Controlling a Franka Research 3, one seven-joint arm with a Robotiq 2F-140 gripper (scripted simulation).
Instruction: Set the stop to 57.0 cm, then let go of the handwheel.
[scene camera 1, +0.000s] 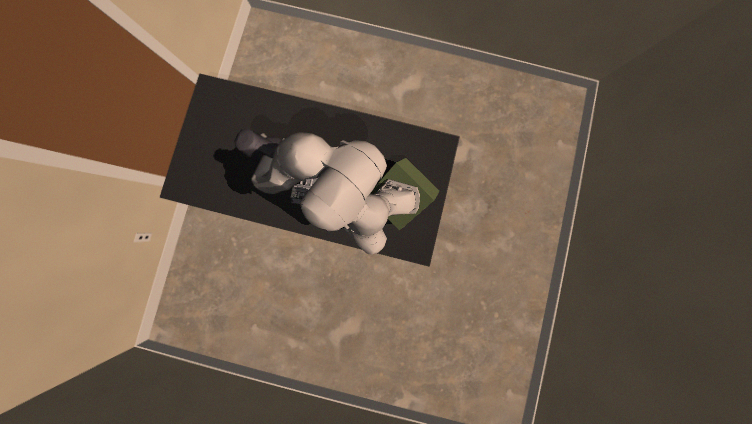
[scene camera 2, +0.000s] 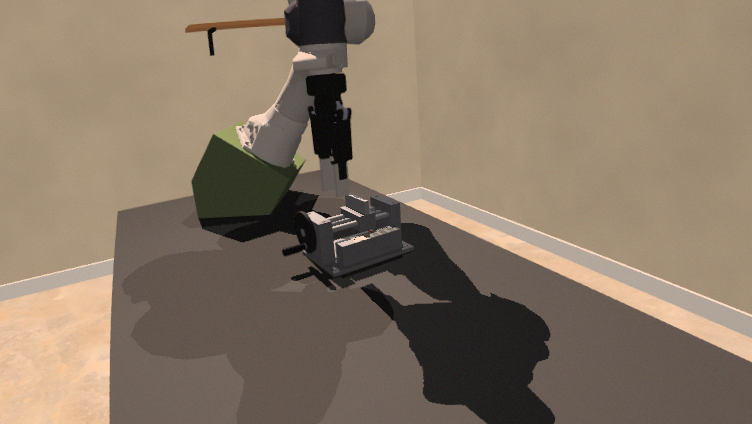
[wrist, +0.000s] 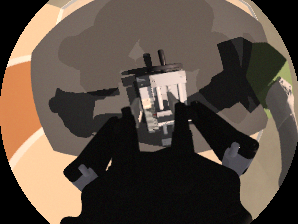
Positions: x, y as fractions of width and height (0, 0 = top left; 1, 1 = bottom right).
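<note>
Gripper (scene camera 2: 0.45, 0.45), handwheel (scene camera 2: 0.41, 0.55). Gripper (wrist: 0.52, 0.45) again.
</note>
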